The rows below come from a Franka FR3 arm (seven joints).
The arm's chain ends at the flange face. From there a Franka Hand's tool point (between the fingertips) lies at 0.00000 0.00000 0.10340 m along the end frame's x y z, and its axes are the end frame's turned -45 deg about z.
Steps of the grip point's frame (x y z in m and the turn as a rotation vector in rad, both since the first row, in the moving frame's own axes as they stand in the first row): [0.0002, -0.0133, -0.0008, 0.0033, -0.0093, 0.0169]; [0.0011, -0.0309, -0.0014, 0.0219, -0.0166, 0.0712]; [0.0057, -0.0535, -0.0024, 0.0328, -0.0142, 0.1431]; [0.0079, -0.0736, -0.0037, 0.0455, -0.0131, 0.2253]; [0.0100, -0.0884, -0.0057, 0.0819, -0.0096, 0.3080]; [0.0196, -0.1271, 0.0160, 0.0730, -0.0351, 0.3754]
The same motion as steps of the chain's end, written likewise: [-0.0083, -0.0100, -0.0008, -0.0042, -0.0089, 0.0169]; [-0.0183, -0.0221, -0.0014, 0.0037, -0.0272, 0.0712]; [-0.0305, -0.0403, -0.0023, 0.0132, -0.0332, 0.1431]; [-0.0425, -0.0548, -0.0036, 0.0229, -0.0414, 0.2253]; [-0.0497, -0.0634, -0.0054, 0.0511, -0.0647, 0.3080]; [-0.0688, -0.0996, 0.0163, 0.0268, -0.0764, 0.3754]
